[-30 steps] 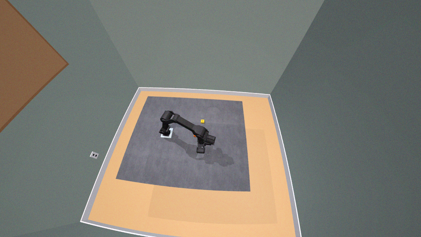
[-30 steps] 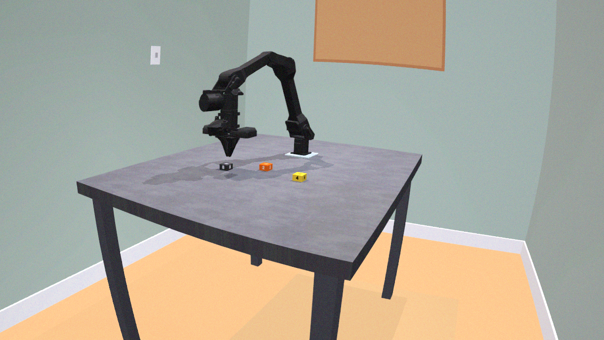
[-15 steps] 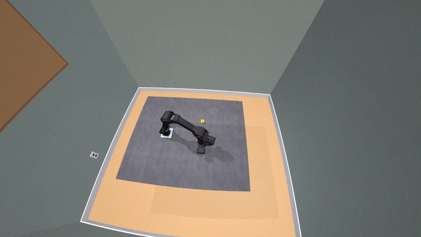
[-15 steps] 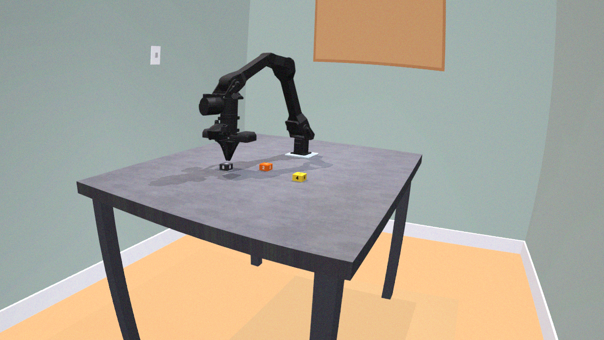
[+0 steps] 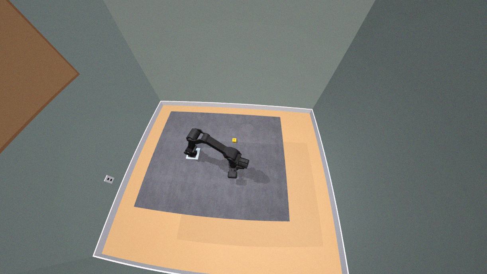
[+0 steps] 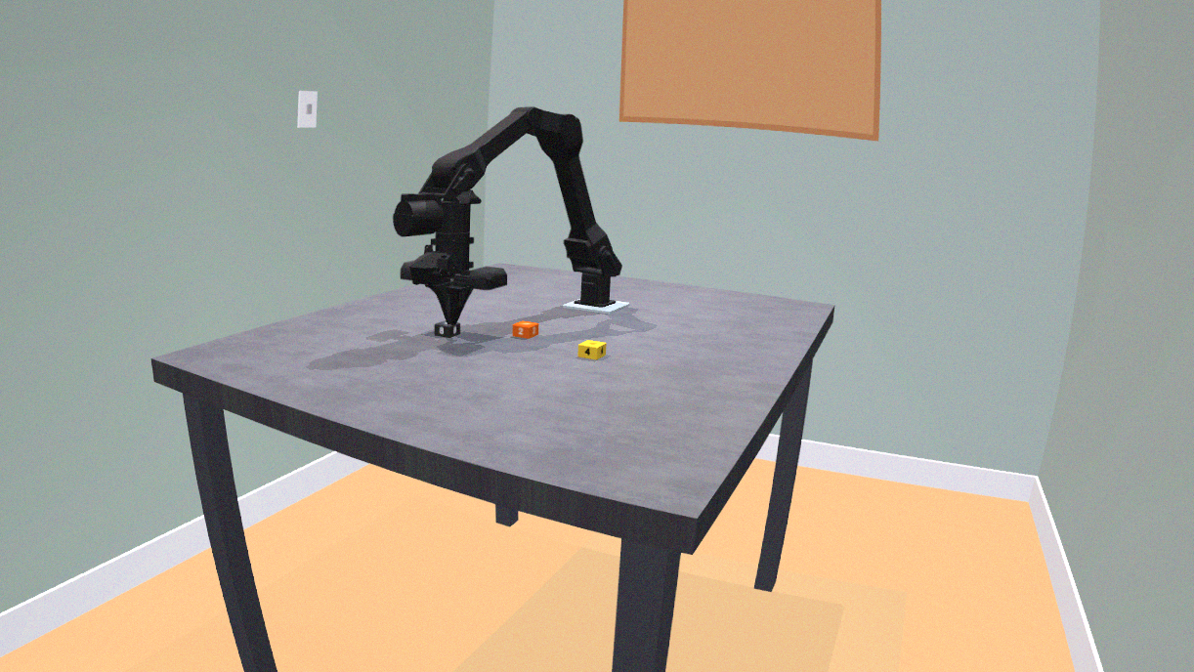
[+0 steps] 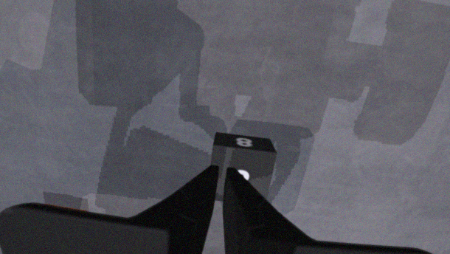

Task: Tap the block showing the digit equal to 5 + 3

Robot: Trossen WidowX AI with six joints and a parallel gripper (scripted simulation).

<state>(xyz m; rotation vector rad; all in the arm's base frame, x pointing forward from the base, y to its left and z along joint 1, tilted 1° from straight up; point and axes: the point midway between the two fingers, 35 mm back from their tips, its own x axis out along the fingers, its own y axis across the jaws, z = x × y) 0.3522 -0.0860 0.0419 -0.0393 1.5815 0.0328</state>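
My gripper tip is 1 cm to the left of the black block and 1 cm above it. Also, from my gripper tip: orange block 10 cm to the left, 7 cm behind, 1 cm below; then yellow block 25 cm to the left, 3 cm behind, 1 cm below.
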